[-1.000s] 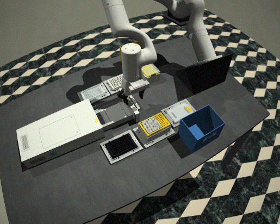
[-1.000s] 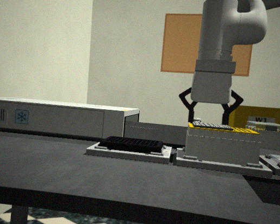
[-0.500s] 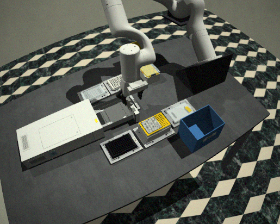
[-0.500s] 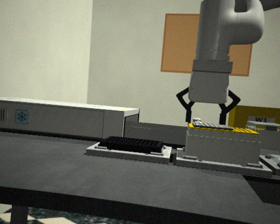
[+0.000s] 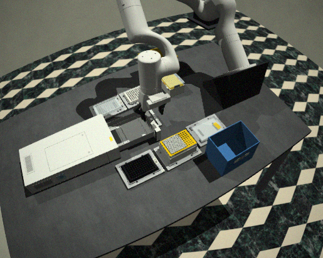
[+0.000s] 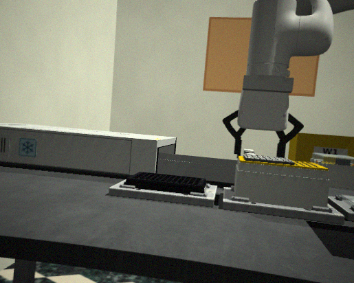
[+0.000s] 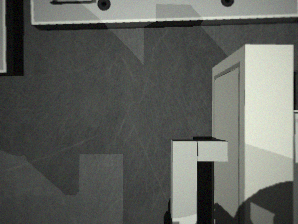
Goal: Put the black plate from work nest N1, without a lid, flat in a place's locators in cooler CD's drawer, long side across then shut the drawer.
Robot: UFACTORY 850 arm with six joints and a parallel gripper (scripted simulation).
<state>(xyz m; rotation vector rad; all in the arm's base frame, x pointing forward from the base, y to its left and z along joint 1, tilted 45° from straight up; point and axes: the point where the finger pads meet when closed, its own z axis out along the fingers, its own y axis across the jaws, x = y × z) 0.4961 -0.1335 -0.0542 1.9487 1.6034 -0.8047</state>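
Now: the black plate 18 cm ahead of my hand, 16 cm to the left of it and 5 cm below it. Also, from my hand: white cooler CD: 27 cm ahead, 4 cm to the right, 3 cm below; blue bin: 16 cm behind, 34 cm to the left, 3 cm below; yellow-topped tip box: 18 cm to the left, 1 cm below.
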